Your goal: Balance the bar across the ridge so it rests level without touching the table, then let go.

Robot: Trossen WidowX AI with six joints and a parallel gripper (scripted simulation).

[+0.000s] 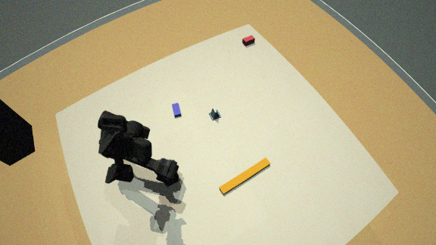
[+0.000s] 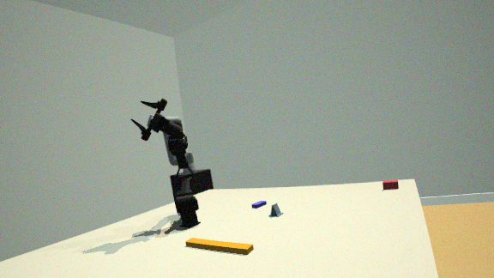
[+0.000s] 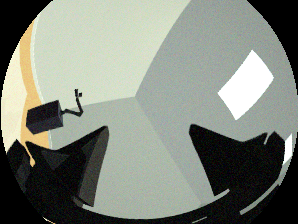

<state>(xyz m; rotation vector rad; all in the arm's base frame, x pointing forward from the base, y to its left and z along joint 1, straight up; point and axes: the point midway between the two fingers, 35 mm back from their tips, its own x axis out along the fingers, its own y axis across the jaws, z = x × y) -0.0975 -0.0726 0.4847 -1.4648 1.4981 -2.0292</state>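
Right now my gripper tip is 390 mm short of the orange bar, 60 mm to the left of it and 500 mm above it. Also, from my gripper tip: blue block (290 mm ahead, 380 mm to the left, 500 mm below); then red block (850 mm ahead, 600 mm to the left, 490 mm below).
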